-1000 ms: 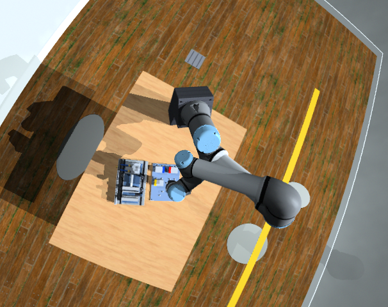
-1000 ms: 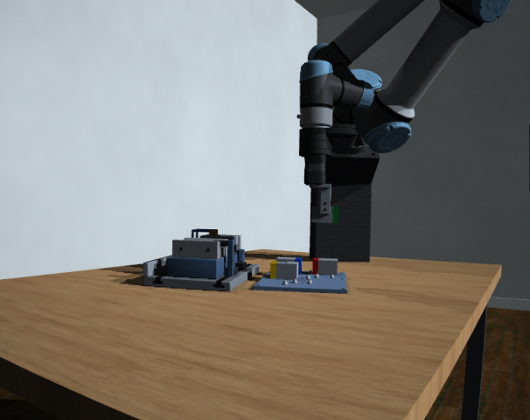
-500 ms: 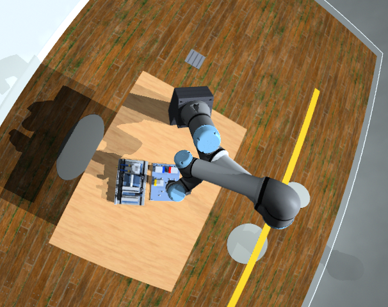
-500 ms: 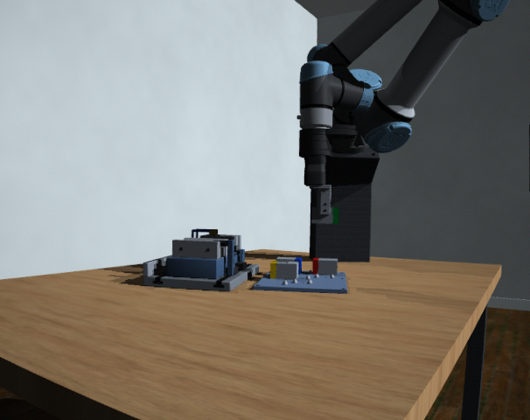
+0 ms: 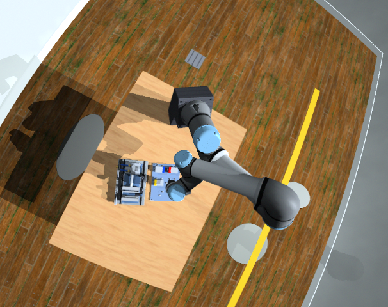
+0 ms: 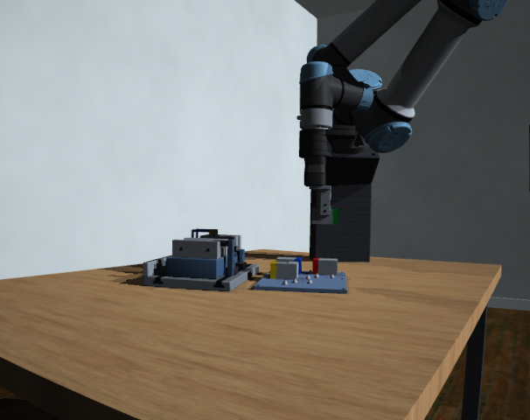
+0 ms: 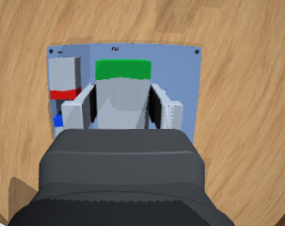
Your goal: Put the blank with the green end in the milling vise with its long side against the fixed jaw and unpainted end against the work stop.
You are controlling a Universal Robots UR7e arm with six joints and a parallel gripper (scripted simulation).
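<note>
The green-ended blank lies 20 mm below my hand. From my hand the other things lie so: red-ended blank (150 mm below, 80 mm behind, 50 mm to the right); then blue plate (170 mm below, 40 mm to the right, 20 mm ahead); then yellow-ended blank (150 mm below, 80 mm to the right, 50 mm ahead).
</note>
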